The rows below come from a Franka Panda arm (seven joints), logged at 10 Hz.
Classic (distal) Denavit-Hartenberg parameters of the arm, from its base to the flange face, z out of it. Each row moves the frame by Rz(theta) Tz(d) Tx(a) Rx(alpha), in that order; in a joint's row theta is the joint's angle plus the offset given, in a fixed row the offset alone. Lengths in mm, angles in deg.
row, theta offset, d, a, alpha
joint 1, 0.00, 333.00, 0.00, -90.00
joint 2, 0.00, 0.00, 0.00, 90.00
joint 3, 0.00, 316.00, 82.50, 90.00
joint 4, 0.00, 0.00, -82.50, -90.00
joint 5, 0.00, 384.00, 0.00, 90.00
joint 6, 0.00, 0.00, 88.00, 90.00
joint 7, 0.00, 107.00, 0.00, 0.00
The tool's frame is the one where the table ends.
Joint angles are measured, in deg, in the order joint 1, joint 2, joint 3, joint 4, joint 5, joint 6, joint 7. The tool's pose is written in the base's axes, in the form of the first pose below.
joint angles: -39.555 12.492 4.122 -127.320 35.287 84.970 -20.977
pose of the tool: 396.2, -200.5, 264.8, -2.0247, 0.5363, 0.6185
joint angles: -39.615 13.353 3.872 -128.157 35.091 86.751 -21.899
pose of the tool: 391.9, -202.3, 252.5, -2.0289, 0.5453, 0.6122
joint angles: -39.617 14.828 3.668 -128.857 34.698 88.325 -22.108
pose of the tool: 387.0, -202.8, 236.4, -2.0254, 0.5636, 0.6276
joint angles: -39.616 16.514 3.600 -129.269 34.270 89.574 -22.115
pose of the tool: 383.0, -202.4, 220.6, -2.0191, 0.5789, 0.6499
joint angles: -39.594 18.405 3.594 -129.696 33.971 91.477 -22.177
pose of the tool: 379.3, -201.8, 202.9, -2.0177, 0.5980, 0.6659
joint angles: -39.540 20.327 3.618 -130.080 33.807 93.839 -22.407
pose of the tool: 376.3, -201.3, 185.1, -2.0220, 0.6169, 0.6733
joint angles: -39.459 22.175 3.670 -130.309 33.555 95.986 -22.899
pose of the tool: 373.6, -200.6, 168.7, -2.0291, 0.6261, 0.6790
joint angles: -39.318 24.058 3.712 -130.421 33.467 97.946 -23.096
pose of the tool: 371.2, -199.2, 153.0, -2.0325, 0.6392, 0.6876
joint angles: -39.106 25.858 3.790 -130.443 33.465 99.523 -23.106
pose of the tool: 369.3, -196.6, 138.6, -2.0321, 0.6508, 0.7003
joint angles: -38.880 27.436 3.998 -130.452 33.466 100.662 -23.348
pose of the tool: 367.8, -192.4, 126.5, -2.0302, 0.6511, 0.7131
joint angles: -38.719 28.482 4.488 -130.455 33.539 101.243 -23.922
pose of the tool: 368.0, -186.7, 118.9, -2.0279, 0.6355, 0.7204
